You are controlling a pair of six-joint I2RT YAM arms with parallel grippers.
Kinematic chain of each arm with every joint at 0, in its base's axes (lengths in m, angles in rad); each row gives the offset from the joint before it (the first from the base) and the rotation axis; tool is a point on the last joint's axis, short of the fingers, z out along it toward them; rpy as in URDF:
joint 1: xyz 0 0 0.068 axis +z
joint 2: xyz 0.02 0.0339 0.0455 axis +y
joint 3: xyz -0.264 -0.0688 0 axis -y
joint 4: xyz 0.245 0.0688 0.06 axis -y
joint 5: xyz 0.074 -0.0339 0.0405 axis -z
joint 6: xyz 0.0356 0 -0.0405 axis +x
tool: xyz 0 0 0 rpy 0 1.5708 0
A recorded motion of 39 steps. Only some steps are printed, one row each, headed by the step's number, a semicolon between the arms.
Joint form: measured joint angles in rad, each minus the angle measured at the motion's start. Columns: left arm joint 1, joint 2, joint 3, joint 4, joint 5, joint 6; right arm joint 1, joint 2, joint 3, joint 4, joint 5, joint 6.
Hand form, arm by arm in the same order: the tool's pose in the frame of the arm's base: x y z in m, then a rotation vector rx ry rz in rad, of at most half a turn. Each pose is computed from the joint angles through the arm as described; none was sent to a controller.
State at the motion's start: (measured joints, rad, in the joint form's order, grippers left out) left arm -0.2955 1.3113 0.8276 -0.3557 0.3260 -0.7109; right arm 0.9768 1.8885 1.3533 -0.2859 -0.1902 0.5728
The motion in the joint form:
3: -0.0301 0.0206 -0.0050 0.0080 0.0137 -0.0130; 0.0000 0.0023 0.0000 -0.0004 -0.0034 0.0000
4: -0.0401 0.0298 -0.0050 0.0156 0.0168 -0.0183; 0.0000 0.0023 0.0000 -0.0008 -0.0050 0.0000
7: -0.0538 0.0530 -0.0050 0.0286 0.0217 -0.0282; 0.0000 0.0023 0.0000 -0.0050 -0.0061 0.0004
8: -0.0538 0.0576 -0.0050 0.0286 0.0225 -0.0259; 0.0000 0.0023 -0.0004 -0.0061 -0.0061 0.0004
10: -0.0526 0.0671 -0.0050 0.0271 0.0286 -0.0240; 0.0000 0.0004 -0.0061 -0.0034 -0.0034 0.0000
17: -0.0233 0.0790 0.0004 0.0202 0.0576 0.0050; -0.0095 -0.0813 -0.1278 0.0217 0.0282 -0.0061
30: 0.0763 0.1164 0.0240 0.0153 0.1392 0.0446; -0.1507 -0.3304 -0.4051 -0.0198 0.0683 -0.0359
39: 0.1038 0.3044 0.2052 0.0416 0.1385 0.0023; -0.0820 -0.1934 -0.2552 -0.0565 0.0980 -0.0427
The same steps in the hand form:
3: 0.2531 -0.0980 0.2216 -0.3454 2.5378 -0.8568; 0.2284 0.3504 0.2103 -0.6174 2.5227 0.8916
4: 0.2535 -0.1011 0.2199 -0.3391 2.5441 -0.8656; 0.2283 0.3504 0.2102 -0.6184 2.5234 0.8930
7: 0.2553 -0.1059 0.2149 -0.3366 2.5609 -0.8759; 0.2281 0.3502 0.2099 -0.6190 2.5281 0.8913
8: 0.2557 -0.1061 0.2138 -0.3350 2.5655 -0.8742; 0.2280 0.3500 0.2097 -0.6191 2.5296 0.8903
10: 0.2565 -0.1062 0.2113 -0.3355 2.5771 -0.8759; 0.2276 0.3493 0.2089 -0.6181 2.5298 0.8865
17: 0.2604 -0.1000 0.2097 -0.3265 2.5836 -0.8853; 0.2177 0.3259 0.2040 -0.5963 2.5345 0.8370
30: 0.2746 -0.0775 0.2077 -0.3713 2.5728 -0.9313; 0.2127 0.2371 0.1996 -0.4319 2.5881 0.6860
39: 0.3263 -0.0796 0.2098 -0.4517 2.5431 -0.9405; 0.2187 0.2780 0.1990 -0.5190 2.5947 0.6573

